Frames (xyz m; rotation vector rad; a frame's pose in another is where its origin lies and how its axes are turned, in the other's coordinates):
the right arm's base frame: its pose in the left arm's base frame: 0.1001 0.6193 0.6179 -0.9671 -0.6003 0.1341
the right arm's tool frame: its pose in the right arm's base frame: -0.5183 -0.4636 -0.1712 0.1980 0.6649 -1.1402
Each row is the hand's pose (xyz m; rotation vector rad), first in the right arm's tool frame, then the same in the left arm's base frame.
Working: the right arm's tool frame: its pose in the left arm's base frame: -0.3098 0.0381 0.7019 -0.3225 -0.4256 -1.0835

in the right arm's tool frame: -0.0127 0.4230 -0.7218 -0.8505 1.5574 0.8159
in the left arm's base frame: 0.1917 -0.0953 0.0455 -0.2538 1.4798 -0.3825
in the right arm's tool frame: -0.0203 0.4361 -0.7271 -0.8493 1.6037 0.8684
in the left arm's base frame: 0.2013 -0.0861 0.0366 -0.2324 1.5196 -0.3244
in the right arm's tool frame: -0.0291 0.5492 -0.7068 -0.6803 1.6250 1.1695
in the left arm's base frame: 0.2960 -0.0208 0.0449 -0.1328 1.4657 -0.0248
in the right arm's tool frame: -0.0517 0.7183 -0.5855 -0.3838 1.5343 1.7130
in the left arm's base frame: 0.4178 0.1253 0.1323 -0.0245 1.2998 0.5062
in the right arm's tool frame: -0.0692 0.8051 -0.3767 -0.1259 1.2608 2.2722
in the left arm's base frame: 0.4523 0.2714 0.3023 -0.0205 1.0605 1.0481
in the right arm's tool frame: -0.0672 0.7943 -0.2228 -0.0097 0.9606 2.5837
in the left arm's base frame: 0.4165 0.3349 0.4383 -0.0931 0.8585 1.3557
